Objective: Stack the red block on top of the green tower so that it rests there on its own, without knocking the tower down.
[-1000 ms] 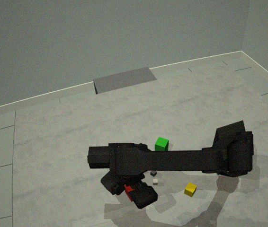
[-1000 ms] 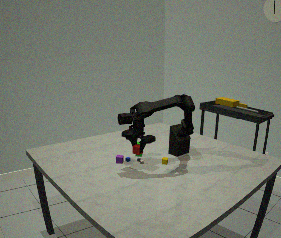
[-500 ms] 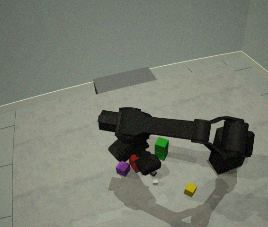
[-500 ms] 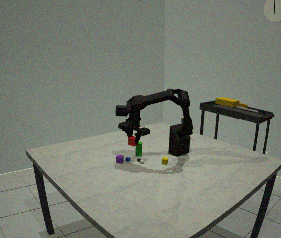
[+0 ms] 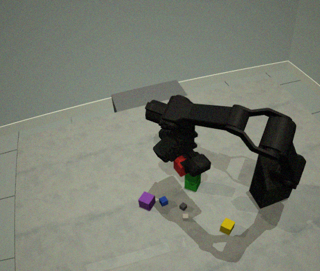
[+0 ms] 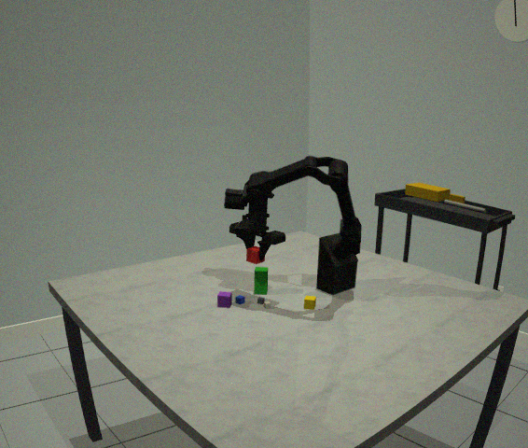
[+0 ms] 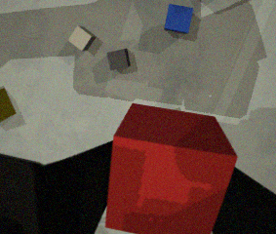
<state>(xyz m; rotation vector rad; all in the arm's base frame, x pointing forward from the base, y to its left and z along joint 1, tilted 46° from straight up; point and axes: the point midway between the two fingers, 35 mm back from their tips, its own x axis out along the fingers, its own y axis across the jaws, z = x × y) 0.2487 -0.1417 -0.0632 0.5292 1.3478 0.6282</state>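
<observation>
Right now the grey block is 120 mm below my gripper tip, 50 mm to the left of it and 20 mm ahead of it. Also, from my gripper tip: red block 10 mm above; blue block 120 mm below, 70 mm ahead, 10 mm to the left; pale block 120 mm below, 90 mm to the left, 40 mm ahead.
</observation>
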